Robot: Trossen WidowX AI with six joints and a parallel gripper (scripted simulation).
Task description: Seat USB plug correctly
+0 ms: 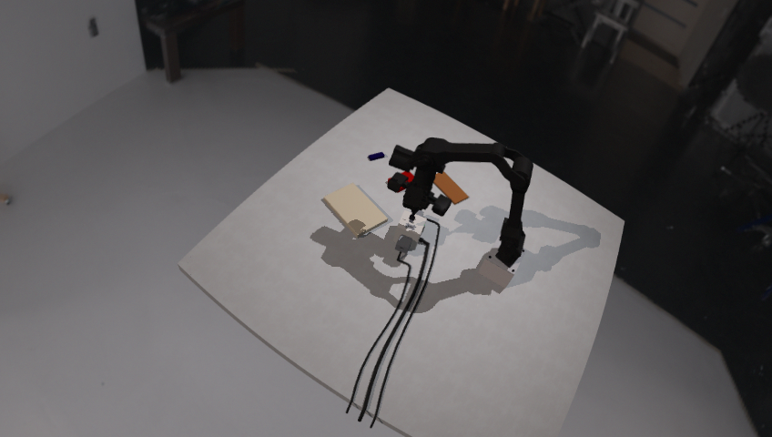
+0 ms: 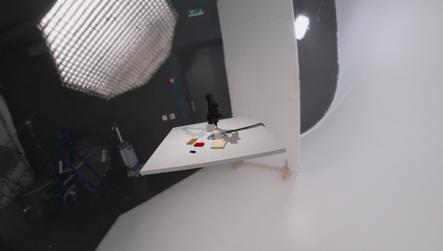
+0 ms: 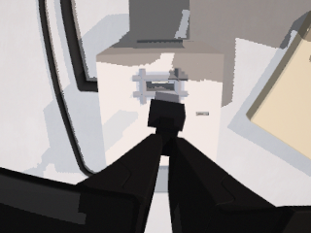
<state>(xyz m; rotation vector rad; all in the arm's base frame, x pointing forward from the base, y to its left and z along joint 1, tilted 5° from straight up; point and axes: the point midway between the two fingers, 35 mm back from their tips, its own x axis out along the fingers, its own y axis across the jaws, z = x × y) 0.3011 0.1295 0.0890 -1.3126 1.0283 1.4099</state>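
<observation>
My gripper tip is now 2 cm above the black USB plug.
</observation>
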